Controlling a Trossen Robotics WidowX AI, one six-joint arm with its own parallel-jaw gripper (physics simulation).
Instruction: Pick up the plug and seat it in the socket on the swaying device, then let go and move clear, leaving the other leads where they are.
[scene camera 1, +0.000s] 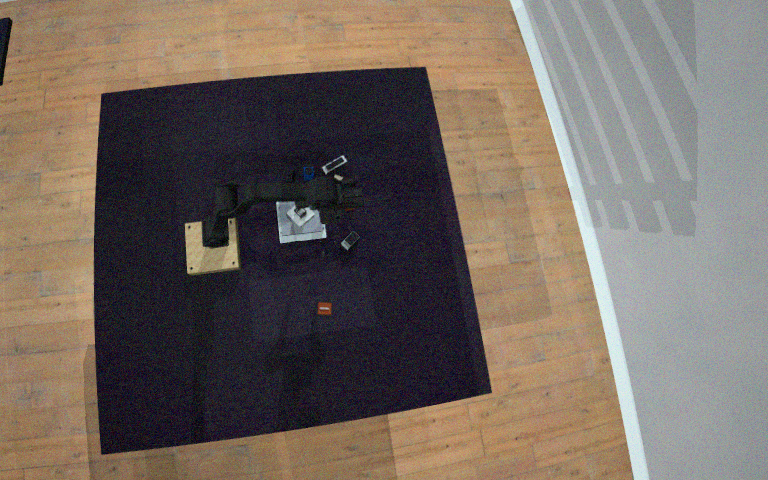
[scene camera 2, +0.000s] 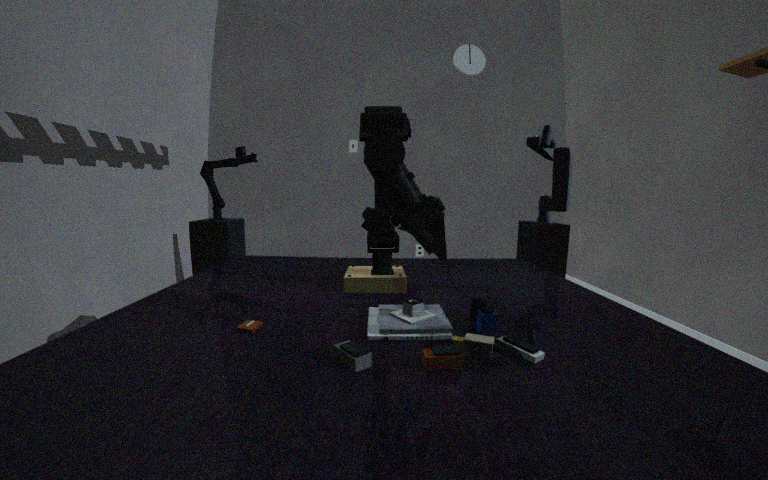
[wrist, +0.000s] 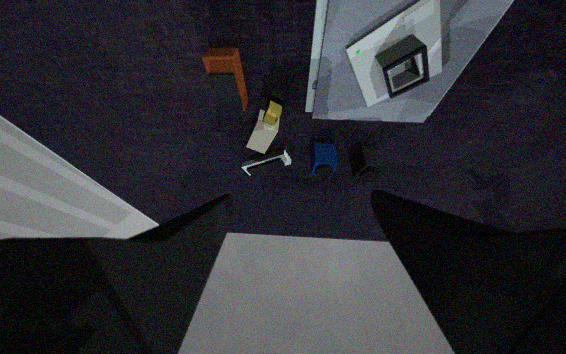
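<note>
The plug, a cream block (scene camera 1: 338, 177) (scene camera 2: 479, 339) (wrist: 262, 137) with a yellow tip (scene camera 2: 457, 338) (wrist: 273, 112), lies on the dark mat beside the grey base. The device is a white plate (scene camera 2: 412, 319) (wrist: 367, 92) set askew on the grey base (scene camera 1: 287, 229) (scene camera 2: 372, 328) (wrist: 340, 102). Its raised socket (scene camera 1: 300, 212) (scene camera 2: 413, 307) (wrist: 385, 54) has a dark rim and looks empty. My gripper (scene camera 1: 353, 192) (wrist: 301, 198) is open, with nothing between its fingers. It hangs high above the mat, clear of the plug and device.
A blue connector (scene camera 1: 308, 172) (scene camera 2: 485, 321) (wrist: 325, 154) and a black one (wrist: 357, 159) lie near the base. A white-framed holder (scene camera 1: 334, 164) (scene camera 2: 522, 349), an orange block (scene camera 2: 442, 360) (wrist: 241, 87), a grey block (scene camera 1: 350, 240) (scene camera 2: 356, 356) and an orange square (scene camera 1: 323, 308) (scene camera 2: 249, 325) stand around.
</note>
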